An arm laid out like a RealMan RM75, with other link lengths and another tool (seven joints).
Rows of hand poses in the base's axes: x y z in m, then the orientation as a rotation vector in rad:
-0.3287, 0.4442, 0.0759, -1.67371, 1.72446, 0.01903
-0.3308, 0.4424, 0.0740, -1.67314, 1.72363, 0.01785
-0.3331, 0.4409, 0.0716, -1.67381, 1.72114, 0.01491
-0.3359, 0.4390, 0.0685, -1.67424, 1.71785, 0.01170
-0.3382, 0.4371, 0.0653, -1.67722, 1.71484, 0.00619
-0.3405, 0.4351, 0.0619, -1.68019, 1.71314, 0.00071
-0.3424, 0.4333, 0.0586, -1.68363, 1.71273, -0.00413
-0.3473, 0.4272, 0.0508, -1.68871, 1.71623, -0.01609
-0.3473, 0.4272, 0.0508, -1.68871, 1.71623, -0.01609
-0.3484, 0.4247, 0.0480, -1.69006, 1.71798, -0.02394
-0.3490, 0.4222, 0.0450, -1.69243, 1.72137, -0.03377
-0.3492, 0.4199, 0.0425, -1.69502, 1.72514, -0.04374
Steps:
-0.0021, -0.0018, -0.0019, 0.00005, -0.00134, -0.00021
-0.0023, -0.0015, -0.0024, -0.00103, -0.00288, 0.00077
-0.0028, -0.0019, -0.0031, -0.00073, -0.00362, 0.00097
-0.0023, -0.0019, -0.0032, -0.00364, -0.00369, 0.00151
-0.0023, -0.0020, -0.0034, -0.00410, -0.00282, 0.00085
-0.0019, -0.0018, -0.0033, -0.00454, -0.00148, 0.00062
-0.0049, -0.0061, -0.0078, -0.01067, -0.00194, -0.00252
0.0000, 0.0000, 0.0000, 0.00000, 0.00000, 0.00000
-0.0011, -0.0025, -0.0028, -0.00556, -0.00233, -0.00238
-0.0006, -0.0025, -0.0030, -0.00783, -0.00187, -0.00325
-0.0002, -0.0023, -0.0025, -0.00818, -0.00158, -0.00337

